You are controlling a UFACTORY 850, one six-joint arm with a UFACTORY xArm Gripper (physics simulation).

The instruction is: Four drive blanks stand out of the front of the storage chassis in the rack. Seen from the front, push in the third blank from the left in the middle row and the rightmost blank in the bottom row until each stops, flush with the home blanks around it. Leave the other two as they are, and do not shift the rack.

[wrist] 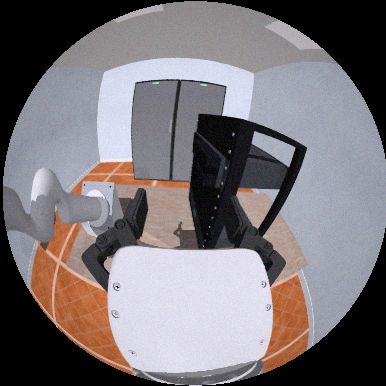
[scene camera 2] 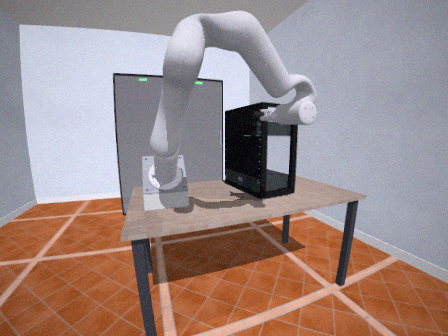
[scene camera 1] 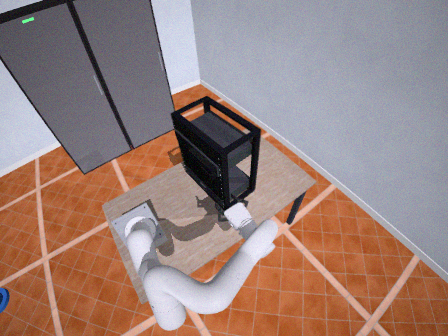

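The black rack [scene camera 1: 224, 175] [scene camera 2: 264, 160] [wrist: 243, 137] stands upright on the table. The dark storage chassis [scene camera 1: 218, 129] [scene camera 2: 280, 129] [wrist: 262, 167] sits in its upper part. Its front is seen at a steep angle; a dark block [wrist: 211, 154] stands out from the front plane in the wrist view. Single blanks and rows cannot be told apart. My gripper [scene camera 1: 232, 203] [scene camera 2: 261, 114] [wrist: 186, 201] is open and empty, beside the rack's near front post at upper-rack height. It points along the front towards the cabinets. In the wrist view the right finger overlaps the rack post.
The wooden table [scene camera 1: 280, 170] [scene camera 2: 325, 192] [wrist: 165, 200] carries the rack and my arm's base plate [scene camera 1: 120, 220] [scene camera 2: 148, 167] [wrist: 112, 192]. Tall grey cabinets [scene camera 1: 45, 65] [scene camera 2: 142, 120] [wrist: 155, 130] stand behind the table. A grey wall rises beyond the rack. A lower unit shows in the rack's bottom.
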